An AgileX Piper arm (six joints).
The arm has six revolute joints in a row. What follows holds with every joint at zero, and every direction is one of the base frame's.
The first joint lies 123 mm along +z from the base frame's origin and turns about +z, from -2.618 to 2.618 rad.
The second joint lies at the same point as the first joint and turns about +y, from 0 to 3.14 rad.
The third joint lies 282.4 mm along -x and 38.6 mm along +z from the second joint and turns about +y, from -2.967 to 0 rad.
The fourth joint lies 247.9 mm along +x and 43.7 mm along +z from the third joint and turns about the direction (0.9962, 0, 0.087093), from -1.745 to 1.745 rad.
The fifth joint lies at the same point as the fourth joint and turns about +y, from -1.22 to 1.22 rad.
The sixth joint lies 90.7 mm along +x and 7.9 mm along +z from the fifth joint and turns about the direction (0.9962, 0, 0.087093), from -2.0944 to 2.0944 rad.
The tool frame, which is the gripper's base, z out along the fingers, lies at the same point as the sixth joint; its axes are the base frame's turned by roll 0, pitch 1.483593 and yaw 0 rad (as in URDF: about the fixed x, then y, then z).
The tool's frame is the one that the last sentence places.
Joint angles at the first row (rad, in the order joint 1, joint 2, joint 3, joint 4, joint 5, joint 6):
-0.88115 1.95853 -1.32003 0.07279 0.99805 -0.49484
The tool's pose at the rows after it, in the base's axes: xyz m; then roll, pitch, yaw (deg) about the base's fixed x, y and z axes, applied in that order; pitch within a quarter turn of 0, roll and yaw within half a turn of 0:
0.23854 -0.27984 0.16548 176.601 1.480 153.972
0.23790 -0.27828 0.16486 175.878 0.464 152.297
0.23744 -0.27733 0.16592 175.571 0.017 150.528
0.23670 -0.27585 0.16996 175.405 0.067 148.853
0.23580 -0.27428 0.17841 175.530 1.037 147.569
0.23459 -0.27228 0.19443 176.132 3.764 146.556
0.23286 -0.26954 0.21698 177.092 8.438 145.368
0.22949 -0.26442 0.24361 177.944 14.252 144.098
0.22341 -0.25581 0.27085 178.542 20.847 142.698
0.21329 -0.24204 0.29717 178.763 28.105 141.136
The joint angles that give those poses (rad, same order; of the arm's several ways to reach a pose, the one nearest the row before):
-0.88091 1.96043 -1.31934 0.07597 1.01926 -0.46730
-0.88073 1.96195 -1.31886 0.08072 1.03674 -0.43938
-0.88074 1.95912 -1.31878 0.08350 1.04664 -0.40923
-0.88067 1.94719 -1.31722 0.08746 1.05514 -0.38128
-0.88076 1.92345 -1.31637 0.09150 1.05970 -0.36057
-0.88082 1.87906 -1.31628 0.09639 1.05417 -0.34525
-0.88099 1.81636 -1.31586 0.10367 1.03189 -0.32793
-0.88115 1.73961 -1.31174 0.11507 1.00093 -0.31000
-0.88132 1.65044 -1.29412 0.13008 0.95612 -0.29150
-0.88122 1.54322 -1.25373 0.14920 0.89589 -0.27359

